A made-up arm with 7 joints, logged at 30 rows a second.
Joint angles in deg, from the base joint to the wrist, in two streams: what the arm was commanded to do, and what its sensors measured. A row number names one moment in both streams.
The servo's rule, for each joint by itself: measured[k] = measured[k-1] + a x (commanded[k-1-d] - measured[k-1]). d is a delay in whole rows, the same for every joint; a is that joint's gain. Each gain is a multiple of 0.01, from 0.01 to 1. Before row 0 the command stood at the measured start. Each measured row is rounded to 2 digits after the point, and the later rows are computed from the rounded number. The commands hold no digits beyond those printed.
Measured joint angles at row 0: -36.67 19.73 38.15 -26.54 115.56 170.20 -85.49
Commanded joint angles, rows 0 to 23: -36.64 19.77 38.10 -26.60 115.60 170.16 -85.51; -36.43 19.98 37.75 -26.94 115.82 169.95 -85.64; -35.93 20.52 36.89 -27.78 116.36 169.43 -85.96; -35.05 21.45 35.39 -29.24 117.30 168.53 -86.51; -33.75 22.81 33.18 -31.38 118.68 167.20 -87.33; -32.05 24.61 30.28 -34.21 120.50 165.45 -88.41; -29.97 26.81 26.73 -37.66 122.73 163.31 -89.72; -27.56 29.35 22.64 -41.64 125.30 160.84 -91.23; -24.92 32.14 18.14 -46.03 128.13 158.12 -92.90; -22.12 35.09 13.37 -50.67 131.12 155.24 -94.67; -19.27 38.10 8.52 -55.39 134.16 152.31 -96.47; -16.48 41.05 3.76 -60.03 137.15 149.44 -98.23; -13.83 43.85 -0.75 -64.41 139.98 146.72 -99.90; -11.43 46.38 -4.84 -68.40 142.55 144.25 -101.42; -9.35 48.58 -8.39 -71.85 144.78 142.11 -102.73; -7.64 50.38 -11.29 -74.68 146.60 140.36 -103.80; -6.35 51.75 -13.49 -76.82 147.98 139.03 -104.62; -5.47 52.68 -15.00 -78.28 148.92 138.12 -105.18; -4.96 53.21 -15.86 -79.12 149.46 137.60 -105.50; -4.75 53.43 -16.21 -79.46 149.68 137.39 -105.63; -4.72 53.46 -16.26 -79.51 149.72 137.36 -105.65; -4.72 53.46 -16.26 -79.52 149.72 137.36 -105.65; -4.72 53.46 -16.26 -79.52 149.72 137.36 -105.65; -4.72 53.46 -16.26 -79.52 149.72 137.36 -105.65
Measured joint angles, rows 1 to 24: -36.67 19.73 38.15 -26.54 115.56 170.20 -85.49; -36.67 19.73 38.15 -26.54 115.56 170.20 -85.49; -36.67 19.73 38.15 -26.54 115.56 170.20 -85.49; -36.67 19.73 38.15 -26.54 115.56 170.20 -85.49; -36.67 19.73 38.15 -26.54 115.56 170.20 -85.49; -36.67 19.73 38.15 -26.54 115.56 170.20 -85.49; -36.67 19.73 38.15 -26.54 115.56 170.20 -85.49; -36.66 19.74 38.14 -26.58 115.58 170.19 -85.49; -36.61 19.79 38.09 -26.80 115.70 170.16 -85.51; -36.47 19.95 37.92 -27.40 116.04 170.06 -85.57; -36.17 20.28 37.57 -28.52 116.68 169.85 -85.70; -35.66 20.84 36.96 -30.26 117.70 169.48 -85.93; -34.90 21.67 36.02 -32.67 119.13 168.92 -86.28; -33.86 22.80 34.72 -35.71 120.97 168.13 -86.76; -32.54 24.24 33.03 -39.33 123.18 167.11 -87.39; -30.94 25.98 30.95 -43.42 125.70 165.85 -88.16; -29.09 27.98 28.49 -47.84 128.46 164.36 -89.07; -27.03 30.21 25.69 -52.45 131.37 162.67 -90.11; -24.81 32.59 22.62 -57.07 134.32 160.82 -91.25; -22.50 35.07 19.35 -61.55 137.21 158.85 -92.46; -20.18 37.56 15.96 -65.73 139.93 156.81 -93.71; -17.91 39.98 12.55 -69.46 142.40 154.75 -94.97; -15.75 42.27 9.21 -72.64 144.54 152.74 -96.21; -13.78 44.36 6.03 -75.19 146.29 150.82 -97.39
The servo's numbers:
d 7
a 0.21 0.22 0.14 0.61 0.51 0.14 0.14

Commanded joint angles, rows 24 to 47: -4.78 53.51 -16.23 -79.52 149.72 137.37 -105.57; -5.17 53.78 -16.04 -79.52 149.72 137.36 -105.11; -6.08 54.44 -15.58 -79.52 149.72 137.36 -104.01; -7.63 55.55 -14.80 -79.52 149.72 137.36 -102.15; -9.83 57.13 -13.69 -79.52 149.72 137.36 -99.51; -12.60 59.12 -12.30 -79.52 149.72 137.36 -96.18; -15.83 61.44 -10.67 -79.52 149.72 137.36 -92.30; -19.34 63.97 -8.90 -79.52 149.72 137.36 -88.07; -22.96 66.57 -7.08 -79.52 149.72 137.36 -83.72; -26.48 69.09 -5.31 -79.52 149.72 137.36 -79.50; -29.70 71.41 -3.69 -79.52 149.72 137.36 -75.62; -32.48 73.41 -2.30 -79.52 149.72 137.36 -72.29; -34.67 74.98 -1.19 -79.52 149.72 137.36 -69.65; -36.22 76.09 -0.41 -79.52 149.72 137.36 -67.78; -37.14 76.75 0.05 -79.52 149.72 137.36 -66.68; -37.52 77.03 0.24 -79.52 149.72 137.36 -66.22; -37.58 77.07 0.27 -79.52 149.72 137.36 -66.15; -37.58 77.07 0.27 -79.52 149.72 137.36 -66.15; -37.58 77.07 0.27 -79.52 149.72 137.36 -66.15; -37.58 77.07 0.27 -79.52 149.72 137.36 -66.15; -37.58 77.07 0.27 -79.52 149.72 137.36 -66.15; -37.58 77.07 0.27 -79.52 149.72 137.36 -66.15; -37.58 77.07 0.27 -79.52 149.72 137.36 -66.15; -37.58 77.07 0.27 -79.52 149.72 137.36 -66.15
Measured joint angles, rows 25 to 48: -12.03 46.19 3.09 -77.07 147.63 149.04 -98.48; -10.55 47.73 0.44 -78.32 148.56 147.44 -99.46; -9.33 48.98 -1.89 -79.02 149.13 146.03 -100.32; -8.36 49.97 -3.90 -79.32 149.43 144.82 -101.07; -7.60 50.74 -5.63 -79.44 149.58 143.78 -101.71; -7.00 51.34 -7.12 -79.49 149.65 142.88 -102.26; -6.52 51.81 -8.40 -79.51 149.69 142.11 -102.73; -6.15 52.18 -9.50 -79.52 149.71 141.45 -103.13; -5.94 52.53 -10.42 -79.52 149.72 140.88 -103.41; -5.97 52.95 -11.14 -79.52 149.72 140.39 -103.49; -6.32 53.52 -11.65 -79.52 149.72 139.97 -103.30; -7.06 54.31 -11.94 -79.52 149.72 139.60 -102.77; -8.22 55.37 -11.99 -79.52 149.72 139.29 -101.85; -9.82 56.71 -11.81 -79.52 149.72 139.02 -100.51; -11.82 58.31 -11.40 -79.52 149.72 138.79 -98.77; -14.16 60.13 -10.80 -79.52 149.72 138.59 -96.66; -16.75 62.10 -10.03 -79.52 149.72 138.42 -94.26; -19.47 64.15 -9.14 -79.52 149.72 138.27 -91.65; -22.20 66.19 -8.18 -79.52 149.72 138.14 -88.94; -24.82 68.12 -7.20 -79.52 149.72 138.03 -86.24; -27.21 69.87 -6.25 -79.52 149.72 137.94 -83.66; -29.30 71.38 -5.37 -79.52 149.72 137.86 -81.28; -31.03 72.62 -4.58 -79.52 149.72 137.79 -79.17; -32.41 73.60 -3.90 -79.52 149.72 137.73 -77.35
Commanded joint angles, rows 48 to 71: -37.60 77.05 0.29 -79.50 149.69 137.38 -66.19; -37.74 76.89 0.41 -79.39 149.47 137.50 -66.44; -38.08 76.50 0.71 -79.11 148.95 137.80 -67.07; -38.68 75.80 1.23 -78.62 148.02 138.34 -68.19; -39.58 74.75 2.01 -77.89 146.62 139.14 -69.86; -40.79 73.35 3.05 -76.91 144.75 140.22 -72.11; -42.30 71.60 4.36 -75.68 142.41 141.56 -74.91; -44.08 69.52 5.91 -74.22 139.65 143.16 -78.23; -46.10 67.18 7.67 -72.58 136.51 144.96 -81.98; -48.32 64.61 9.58 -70.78 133.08 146.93 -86.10; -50.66 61.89 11.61 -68.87 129.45 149.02 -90.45; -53.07 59.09 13.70 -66.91 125.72 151.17 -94.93; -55.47 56.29 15.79 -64.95 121.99 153.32 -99.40; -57.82 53.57 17.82 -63.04 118.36 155.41 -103.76; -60.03 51.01 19.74 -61.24 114.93 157.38 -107.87; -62.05 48.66 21.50 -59.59 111.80 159.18 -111.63; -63.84 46.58 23.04 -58.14 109.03 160.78 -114.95; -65.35 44.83 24.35 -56.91 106.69 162.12 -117.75; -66.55 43.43 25.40 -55.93 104.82 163.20 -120.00; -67.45 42.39 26.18 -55.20 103.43 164.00 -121.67; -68.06 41.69 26.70 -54.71 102.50 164.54 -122.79; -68.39 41.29 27.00 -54.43 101.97 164.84 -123.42; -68.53 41.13 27.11 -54.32 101.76 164.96 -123.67; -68.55 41.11 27.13 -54.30 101.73 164.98 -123.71
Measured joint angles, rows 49 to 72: -33.50 74.36 -3.32 -79.52 149.72 137.68 -75.78; -34.36 74.96 -2.82 -79.52 149.72 137.64 -74.43; -35.04 75.42 -2.39 -79.52 149.72 137.60 -73.27; -35.57 75.78 -2.02 -79.52 149.72 137.57 -72.27; -35.99 76.06 -1.70 -79.52 149.72 137.54 -71.41; -36.32 76.28 -1.42 -79.52 149.72 137.51 -70.67; -36.58 76.45 -1.18 -79.52 149.72 137.49 -70.04; -36.79 76.58 -0.97 -79.51 149.70 137.47 -69.50; -36.99 76.65 -0.78 -79.44 149.58 137.47 -69.07; -37.22 76.62 -0.57 -79.24 149.26 137.52 -68.79; -37.53 76.44 -0.32 -78.86 148.63 137.63 -68.71; -37.96 76.07 0.01 -78.27 147.60 137.84 -68.87; -38.55 75.47 0.44 -77.44 146.15 138.17 -69.32; -39.34 74.62 0.99 -76.37 144.24 138.64 -70.10; -40.34 73.50 1.68 -75.06 141.90 139.27 -71.24; -41.55 72.11 2.52 -73.55 139.15 140.07 -72.74; -42.97 70.46 3.51 -71.86 136.05 141.03 -74.61; -44.58 68.57 4.64 -70.04 132.68 142.15 -76.83; -46.36 66.48 5.91 -68.13 129.13 143.41 -79.36; -48.27 64.24 7.29 -66.19 125.49 144.80 -82.17; -50.28 61.89 8.76 -64.27 121.85 146.29 -85.19; -52.33 59.50 10.30 -62.42 118.32 147.84 -88.37; -54.37 57.12 11.87 -60.69 114.99 149.43 -91.63; -56.36 54.80 13.43 -59.13 111.95 151.02 -94.89
